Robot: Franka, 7 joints.
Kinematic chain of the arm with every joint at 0, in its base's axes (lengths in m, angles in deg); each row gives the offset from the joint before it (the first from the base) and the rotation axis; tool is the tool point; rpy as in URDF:
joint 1: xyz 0 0 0.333 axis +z
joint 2: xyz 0 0 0 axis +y
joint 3: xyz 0 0 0.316 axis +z
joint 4: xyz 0.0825 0 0 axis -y
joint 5: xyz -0.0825 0 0.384 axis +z
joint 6: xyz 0 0 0 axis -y
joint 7: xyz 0.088 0 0 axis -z
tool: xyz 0 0 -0.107 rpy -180 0 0
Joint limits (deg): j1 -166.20..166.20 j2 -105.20..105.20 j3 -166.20..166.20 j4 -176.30..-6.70 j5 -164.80..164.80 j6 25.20..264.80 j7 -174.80..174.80
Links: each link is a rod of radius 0.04 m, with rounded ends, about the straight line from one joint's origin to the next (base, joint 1, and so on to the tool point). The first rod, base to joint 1, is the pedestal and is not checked.
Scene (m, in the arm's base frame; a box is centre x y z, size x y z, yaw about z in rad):
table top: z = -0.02
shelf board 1: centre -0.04 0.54 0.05 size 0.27 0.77 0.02 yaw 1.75
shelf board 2: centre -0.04 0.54 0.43 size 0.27 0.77 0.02 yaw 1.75
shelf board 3: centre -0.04 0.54 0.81 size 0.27 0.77 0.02 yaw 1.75
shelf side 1: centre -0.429 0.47 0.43 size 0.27 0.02 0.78 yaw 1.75
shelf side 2: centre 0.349 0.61 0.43 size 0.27 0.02 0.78 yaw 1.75
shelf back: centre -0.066 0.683 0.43 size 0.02 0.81 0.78 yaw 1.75
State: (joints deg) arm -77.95 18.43 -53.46 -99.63 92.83 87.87 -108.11
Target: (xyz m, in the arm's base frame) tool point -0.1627 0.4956 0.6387
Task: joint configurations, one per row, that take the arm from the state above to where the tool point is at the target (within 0.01 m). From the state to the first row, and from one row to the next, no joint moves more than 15 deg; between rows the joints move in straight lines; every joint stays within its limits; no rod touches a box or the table.
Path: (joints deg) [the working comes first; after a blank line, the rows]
Joints at the target: -138.63 14.24 -132.09 -108.02 86.19 82.11 -108.11
Straight joint move there: touches shelf side 1.

1: -83.94 23.04 -67.07 -103.92 89.65 83.38 -108.11
2: -89.94 27.65 -80.67 -108.22 86.48 78.89 -108.11
3: -95.93 32.26 -94.28 -112.51 83.30 74.40 -108.11
4: -101.93 36.86 -107.88 -116.80 80.12 69.91 -108.11
5: -107.92 41.47 -121.49 -121.10 76.95 65.42 -108.11
6: -113.91 46.08 -135.09 -125.39 73.77 60.93 -108.11
7: -119.91 50.69 -148.70 -129.69 70.59 56.44 -108.11
8: -125.90 55.30 -162.31 -133.98 67.42 51.95 -108.11
9: -130.14 41.61 -152.23 -125.33 73.68 62.00 -108.11
10: -134.39 27.93 -142.16 -116.67 79.94 72.06 -108.11
11: -138.63 14.24 -132.09 -108.02 86.19 82.11 -108.11

